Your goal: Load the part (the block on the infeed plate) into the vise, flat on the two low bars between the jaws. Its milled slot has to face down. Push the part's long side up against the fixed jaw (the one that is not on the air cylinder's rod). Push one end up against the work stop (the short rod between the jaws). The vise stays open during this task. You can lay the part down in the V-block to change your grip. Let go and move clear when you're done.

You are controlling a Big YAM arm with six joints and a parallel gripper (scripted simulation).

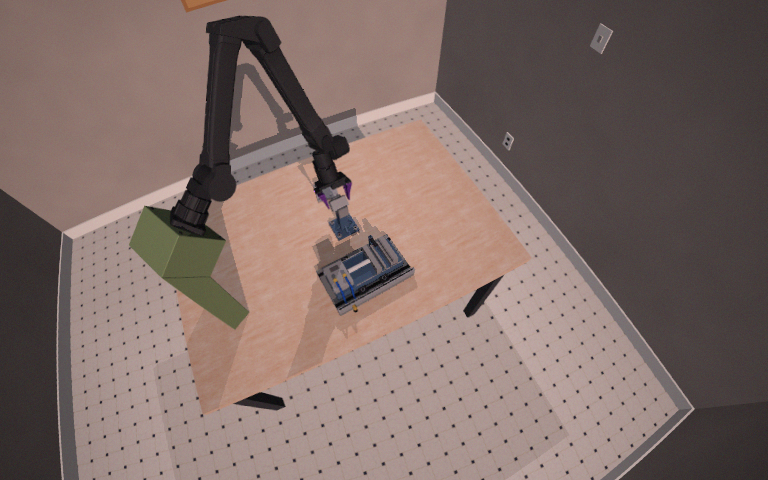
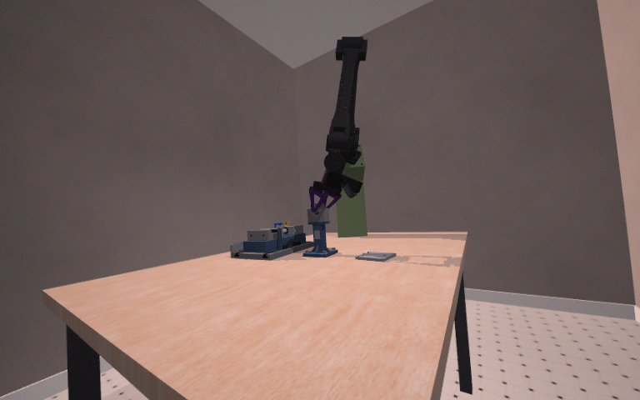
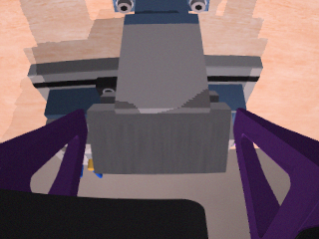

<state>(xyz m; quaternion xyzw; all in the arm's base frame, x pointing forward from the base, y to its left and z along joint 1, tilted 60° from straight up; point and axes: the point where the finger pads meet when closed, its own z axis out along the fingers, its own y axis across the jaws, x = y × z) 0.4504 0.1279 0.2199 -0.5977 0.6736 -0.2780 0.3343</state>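
Now: the part 1 cm below my hand. From my hand the other things lie so: work stop rod 12 cm ahead, 13 cm to the right, 7 cm below; moving jaw 11 cm ahead, 19 cm to the right, 8 cm below; cylinder rod 6 cm ahead, 21 cm to the right, 8 cm below.
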